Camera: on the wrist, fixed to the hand. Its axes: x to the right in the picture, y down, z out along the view.
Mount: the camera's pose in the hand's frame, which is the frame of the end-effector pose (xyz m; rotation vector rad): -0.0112 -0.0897 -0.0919 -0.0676 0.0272 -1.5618
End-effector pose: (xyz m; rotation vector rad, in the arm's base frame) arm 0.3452 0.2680 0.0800 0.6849 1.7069 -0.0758
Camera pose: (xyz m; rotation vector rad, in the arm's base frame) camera 0.2231 0.2272 0.0867 -0.8253 1.8676 -1.0675
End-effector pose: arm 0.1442 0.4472 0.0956 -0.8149 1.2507 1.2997
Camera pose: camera 0.2141 0.3421 0.0694 -1.3925 0.2671 0.0327
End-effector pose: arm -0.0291 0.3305 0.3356 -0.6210 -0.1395 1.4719
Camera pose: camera 0.0904 0.2941 0.3039 -0.3717 -0.5121 -0.0541
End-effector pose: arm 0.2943 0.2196 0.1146 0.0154 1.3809 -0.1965
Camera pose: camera 0.1896 0.1444 0.1173 -1.1373 1.1464 -1.4298
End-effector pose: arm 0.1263 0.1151 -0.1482 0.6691 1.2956 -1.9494
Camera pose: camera 0.0674 0.2269 -0.1226 0.4548 -1.5084 2.0323
